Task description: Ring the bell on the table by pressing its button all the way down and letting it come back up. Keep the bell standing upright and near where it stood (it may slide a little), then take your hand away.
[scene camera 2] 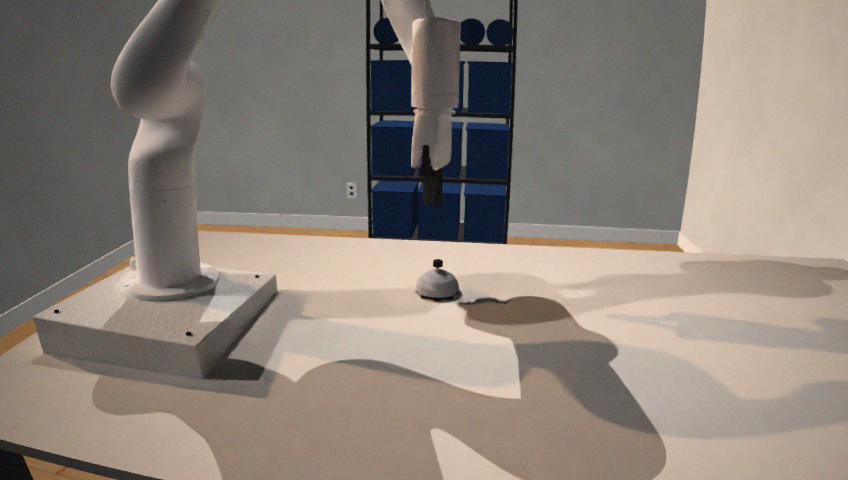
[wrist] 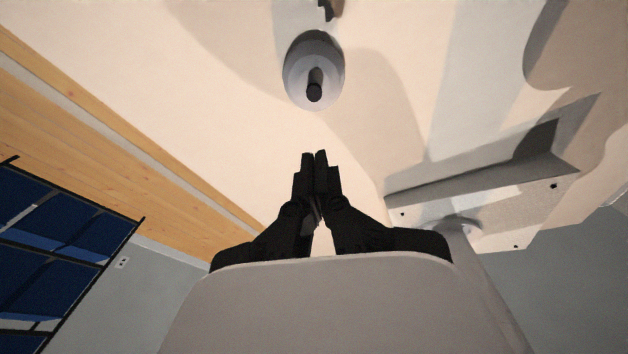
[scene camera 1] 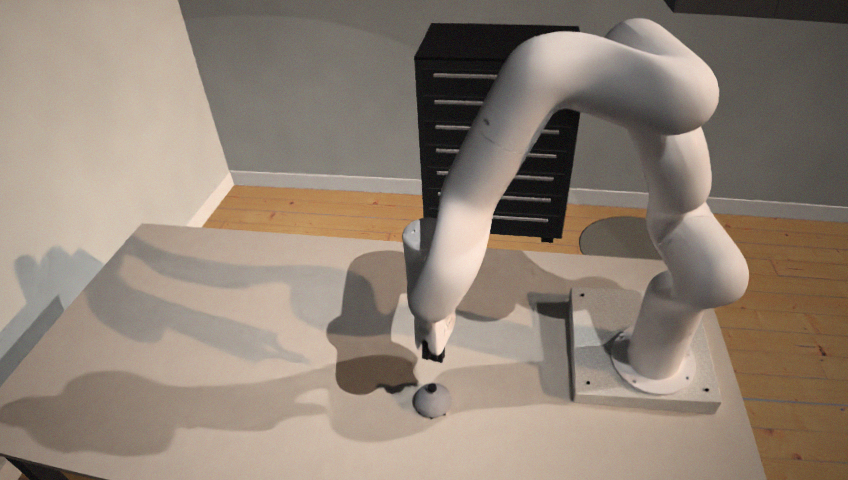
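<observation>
The grey domed bell stands upright on the table. Its black button sticks up from the top of the dome. My gripper is shut with its black fingertips together and nothing between them. It points down and hangs above the bell, with a clear gap between the fingertips and the button in scene camera 2. In the wrist view the bell shows beyond the fingertips.
The arm's base plate is bolted down beside the bell, some way off. A black drawer cabinet stands behind the table in scene camera 1. A shelf rack with blue boxes stands beyond the table in scene camera 2. Arm shadows cross the table.
</observation>
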